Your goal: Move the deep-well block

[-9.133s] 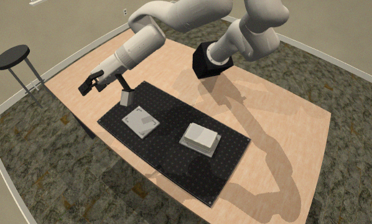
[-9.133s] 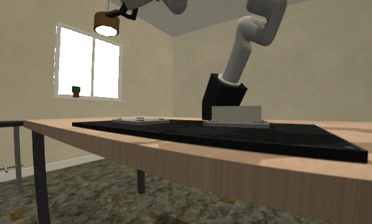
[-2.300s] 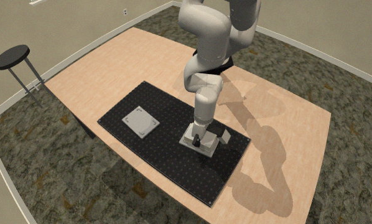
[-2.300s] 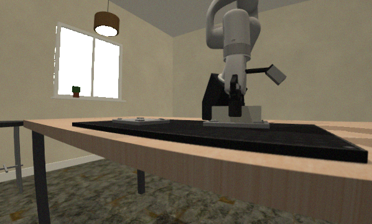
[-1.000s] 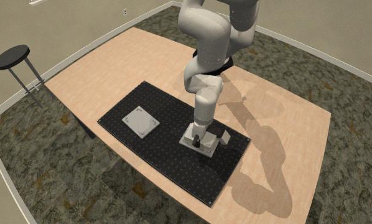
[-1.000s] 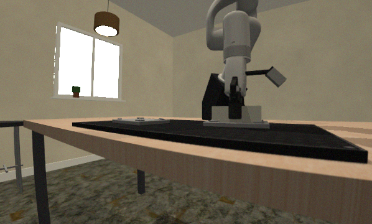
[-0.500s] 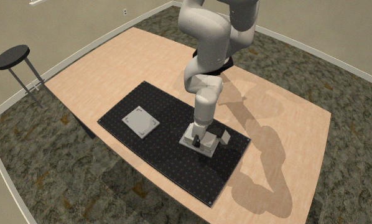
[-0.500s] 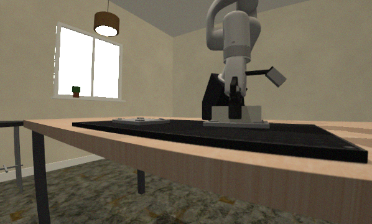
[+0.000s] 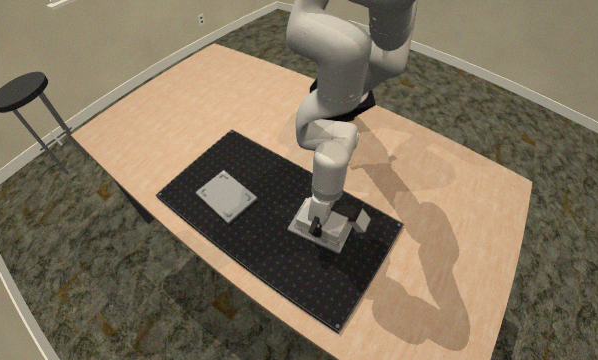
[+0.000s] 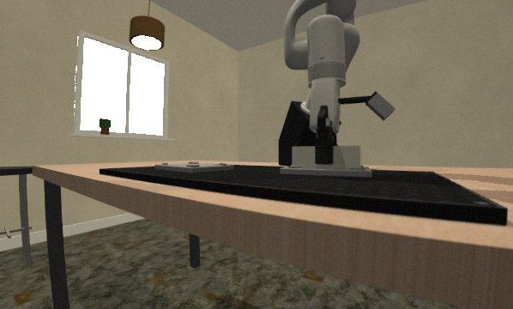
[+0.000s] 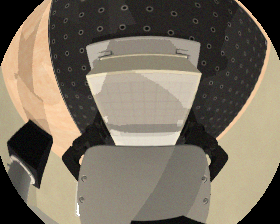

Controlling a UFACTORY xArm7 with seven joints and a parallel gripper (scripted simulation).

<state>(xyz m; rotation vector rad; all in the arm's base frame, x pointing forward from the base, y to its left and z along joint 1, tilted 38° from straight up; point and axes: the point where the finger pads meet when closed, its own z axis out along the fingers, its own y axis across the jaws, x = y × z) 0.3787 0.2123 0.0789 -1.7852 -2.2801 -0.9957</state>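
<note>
The nest N1 is 20 mm below my hand. Round my hand: deep-well block: right at my hand; nest N2: 150 mm ahead, 270 mm to the right, 20 mm below.
</note>
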